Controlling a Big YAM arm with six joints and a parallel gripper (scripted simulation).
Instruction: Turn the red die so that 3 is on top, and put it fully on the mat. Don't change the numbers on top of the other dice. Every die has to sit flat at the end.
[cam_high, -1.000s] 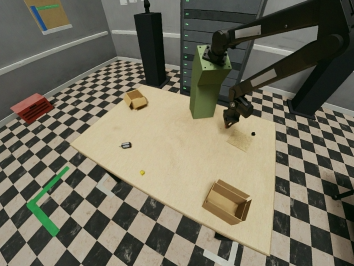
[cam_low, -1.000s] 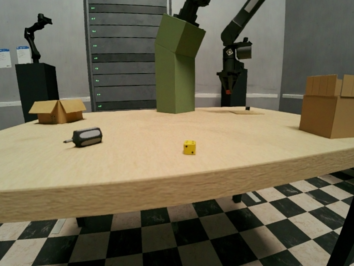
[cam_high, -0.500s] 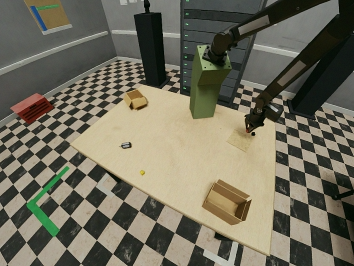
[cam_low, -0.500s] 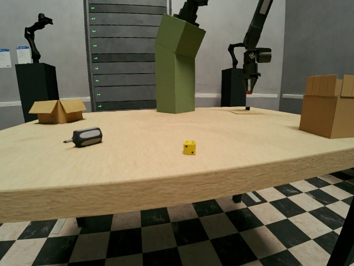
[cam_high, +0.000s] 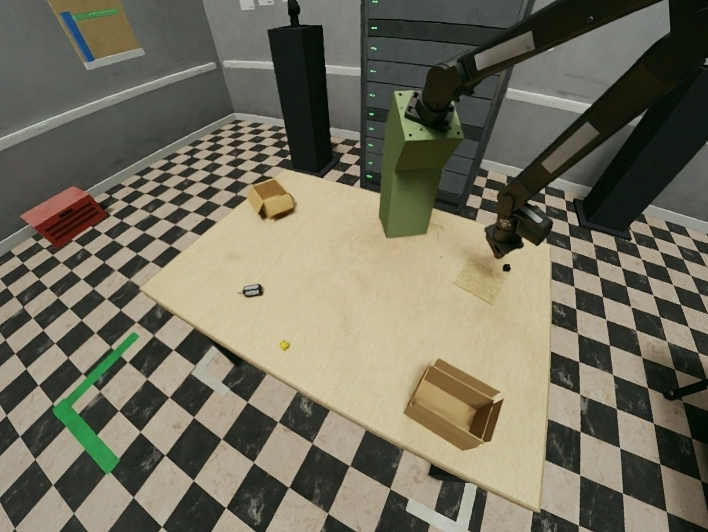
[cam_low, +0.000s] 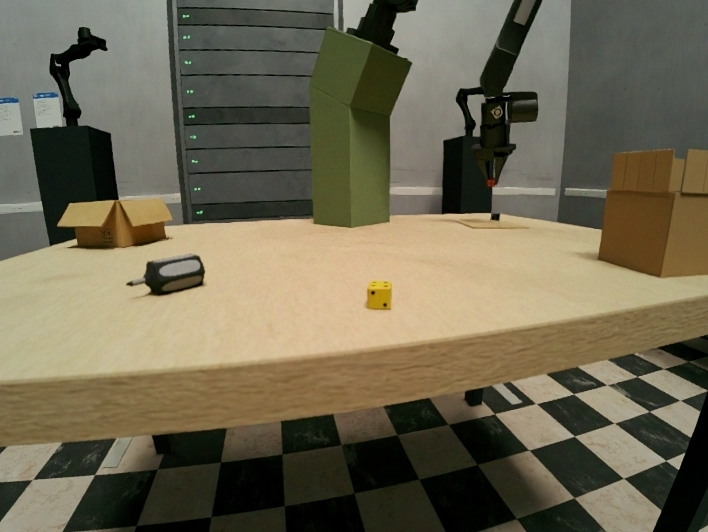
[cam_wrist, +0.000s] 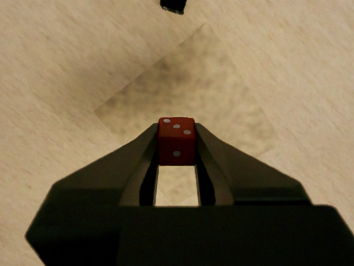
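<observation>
Now: the tan mat 2 cm ahead of my hand, 2 cm to the right of it and 11 cm below it. Round my hand: cardboard box 47 cm ahead, 5 cm to the right, 5 cm below; then black die 6 cm behind, 7 cm to the left, 10 cm below; then red die right at my hand.
</observation>
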